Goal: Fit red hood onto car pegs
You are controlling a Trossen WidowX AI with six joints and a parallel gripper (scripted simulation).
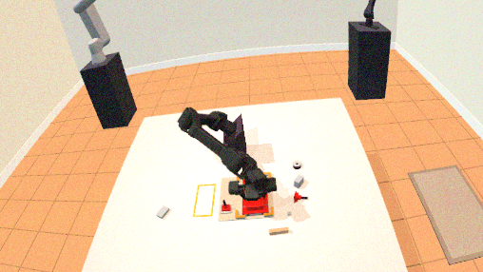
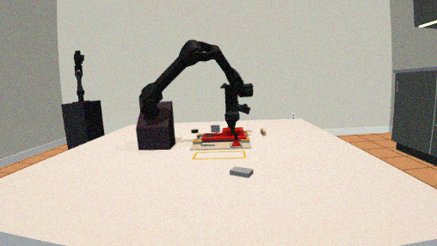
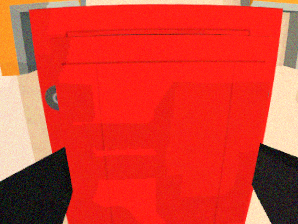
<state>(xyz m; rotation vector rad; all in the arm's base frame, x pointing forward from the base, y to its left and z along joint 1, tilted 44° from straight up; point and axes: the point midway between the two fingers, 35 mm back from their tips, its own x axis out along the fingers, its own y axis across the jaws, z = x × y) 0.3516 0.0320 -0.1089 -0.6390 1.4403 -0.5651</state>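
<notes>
Now: gripper tip right at the red hood. Round my gripper tip: orange-cornered jig (4 cm behind, 3 cm to the right, 3 cm below); grey engine block (1 cm below); wooden block (15 cm ahead, 9 cm to the left, 3 cm below).
</notes>
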